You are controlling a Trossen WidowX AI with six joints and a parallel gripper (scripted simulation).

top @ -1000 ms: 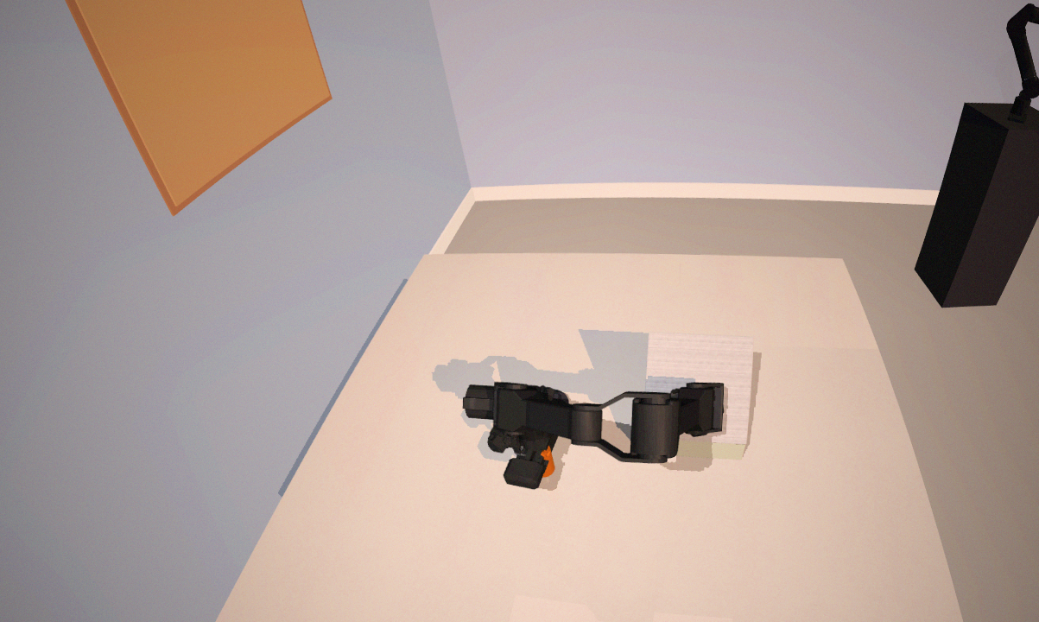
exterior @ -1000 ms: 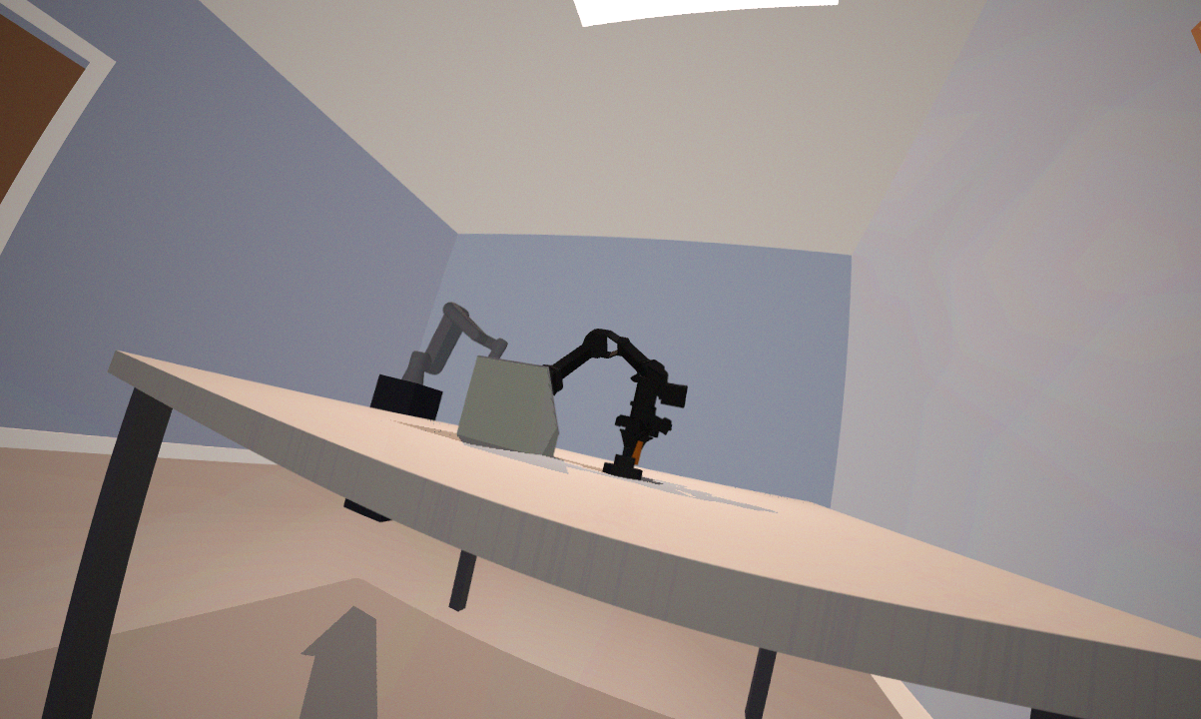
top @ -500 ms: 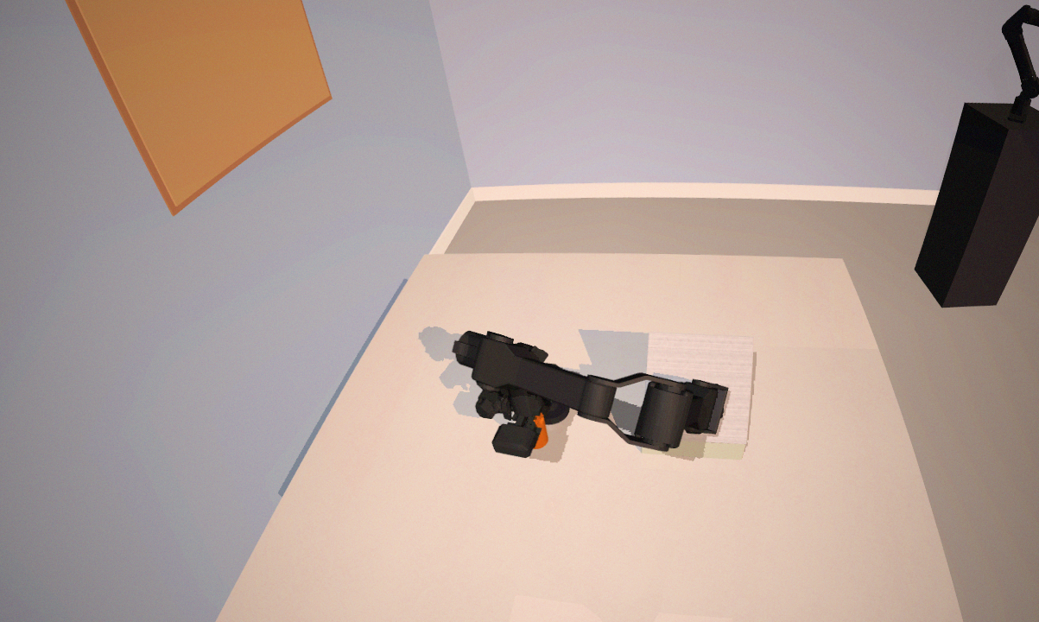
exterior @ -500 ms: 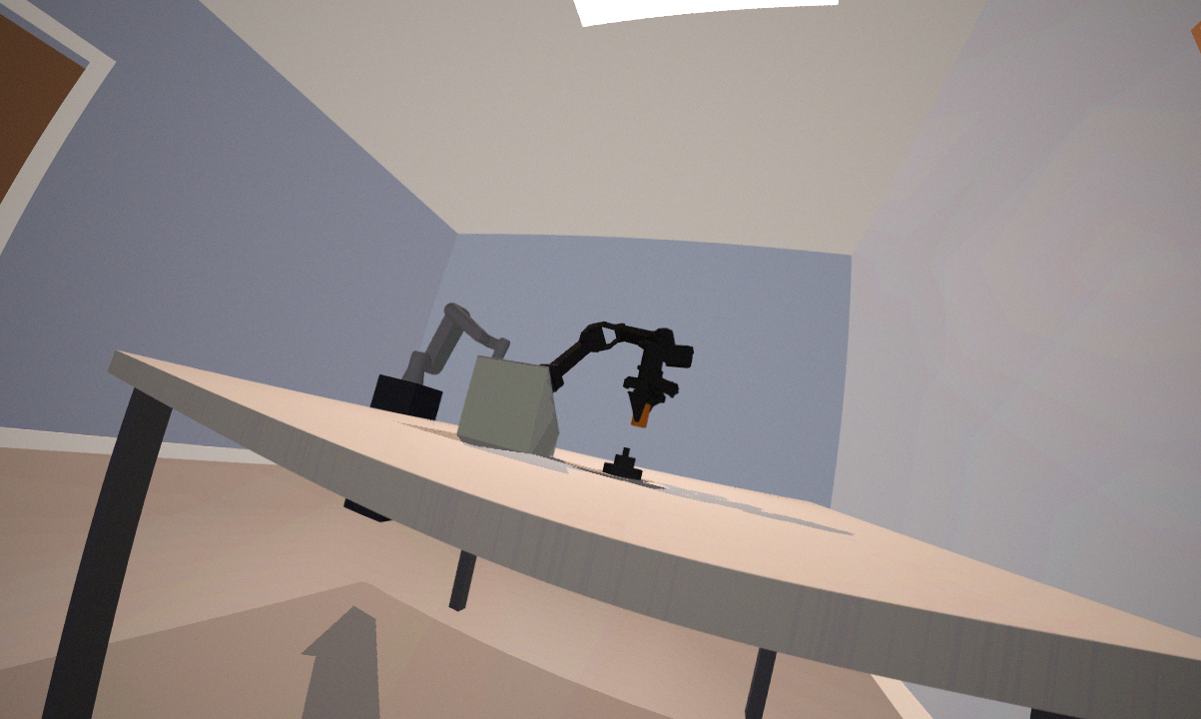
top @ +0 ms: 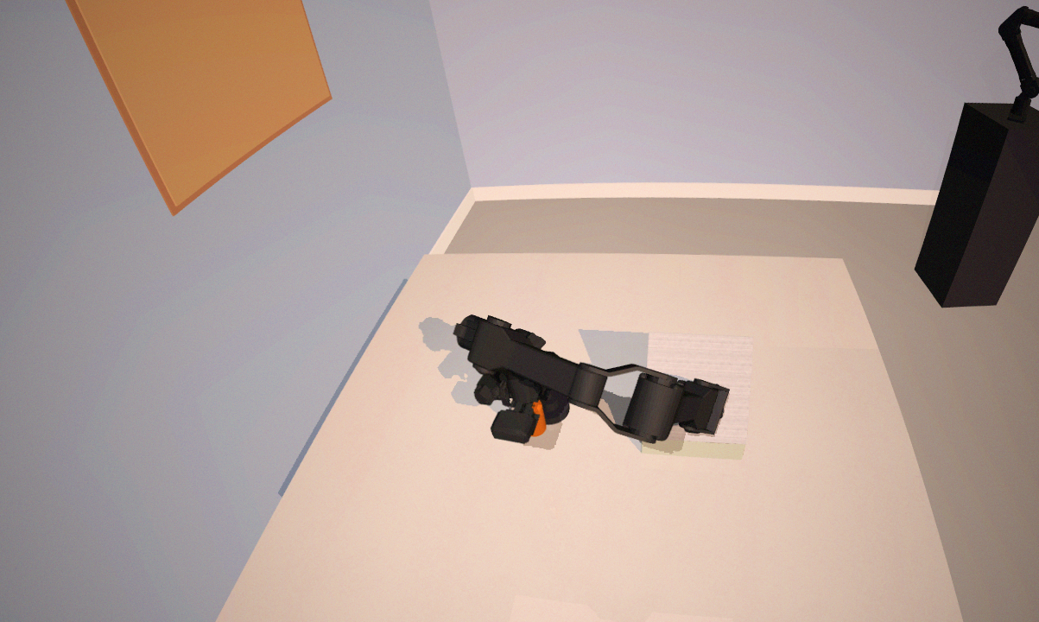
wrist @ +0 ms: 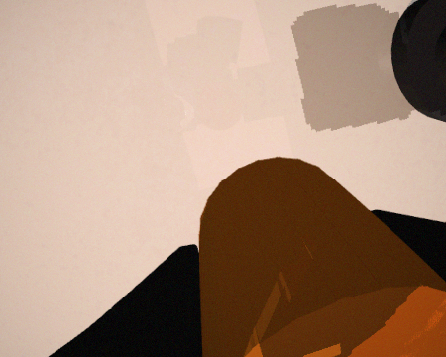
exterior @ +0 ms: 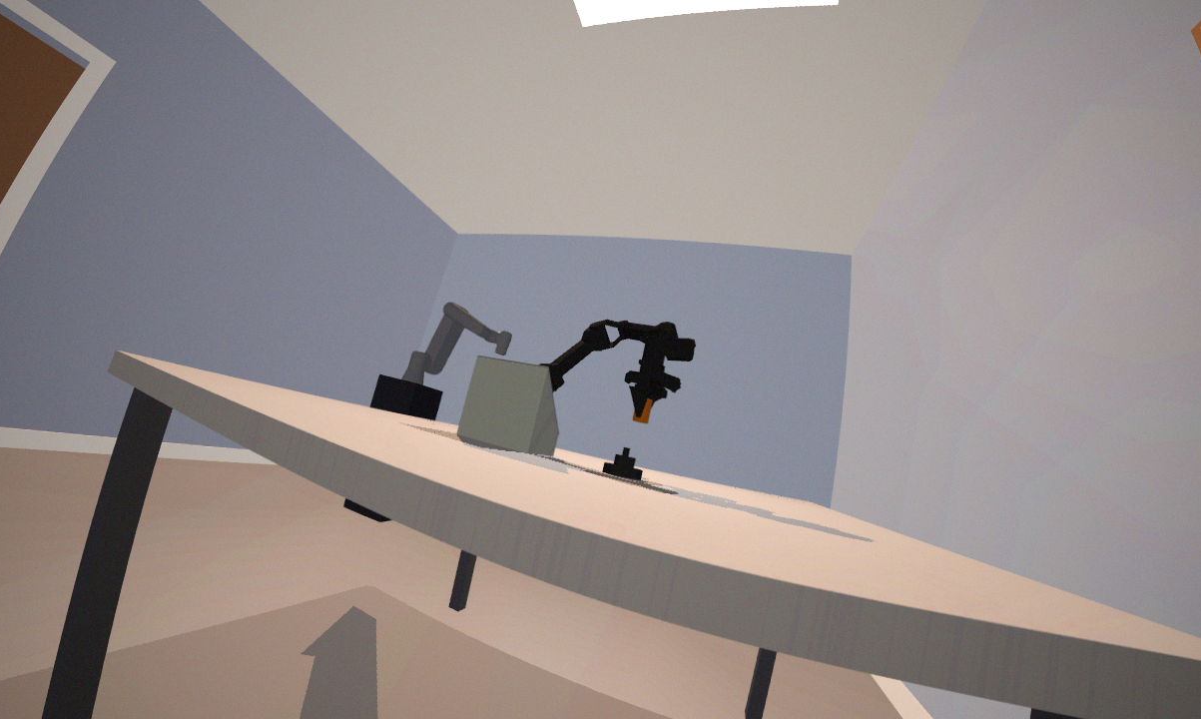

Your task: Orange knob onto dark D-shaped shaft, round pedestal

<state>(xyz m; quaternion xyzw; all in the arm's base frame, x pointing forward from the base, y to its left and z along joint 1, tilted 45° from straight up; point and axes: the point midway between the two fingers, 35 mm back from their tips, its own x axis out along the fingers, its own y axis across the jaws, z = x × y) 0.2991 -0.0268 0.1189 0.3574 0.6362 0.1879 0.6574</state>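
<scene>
Now: gripper tip 15 cm to the left of the pedestal and 11 cm above it. Round my gripper tip: orange knob 2 cm above.
</scene>
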